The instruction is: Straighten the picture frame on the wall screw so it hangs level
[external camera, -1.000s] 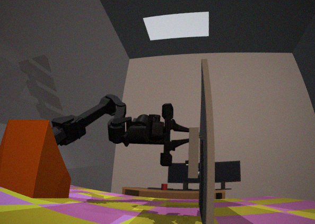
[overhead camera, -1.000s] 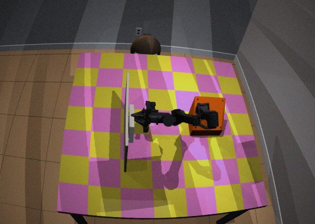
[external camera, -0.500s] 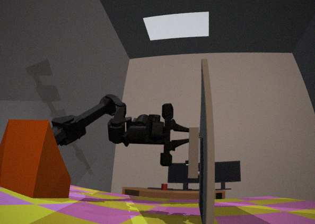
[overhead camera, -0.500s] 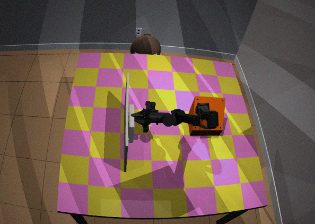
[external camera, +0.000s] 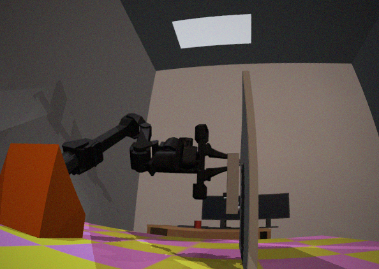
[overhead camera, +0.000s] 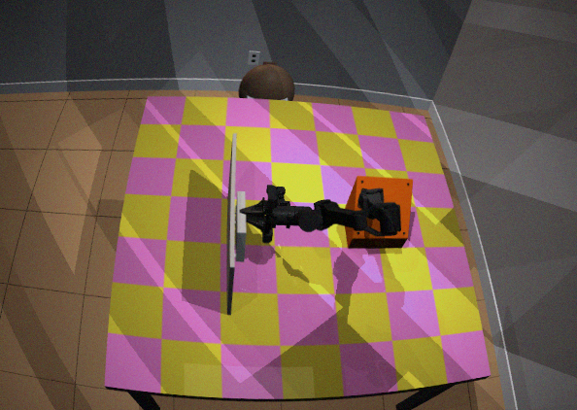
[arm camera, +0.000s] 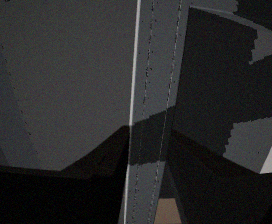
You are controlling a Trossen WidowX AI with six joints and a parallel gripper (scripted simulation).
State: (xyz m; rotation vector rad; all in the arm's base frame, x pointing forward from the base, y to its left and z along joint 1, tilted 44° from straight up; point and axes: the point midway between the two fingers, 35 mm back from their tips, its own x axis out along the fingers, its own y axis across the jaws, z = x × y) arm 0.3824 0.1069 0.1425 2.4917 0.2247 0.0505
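The picture frame is 1 cm to the left of my gripper tip and 5 cm below it. From my gripper tip the other things lie so: thin upright wall panel (2 cm ahead, 1 cm to the right, 7 cm below).
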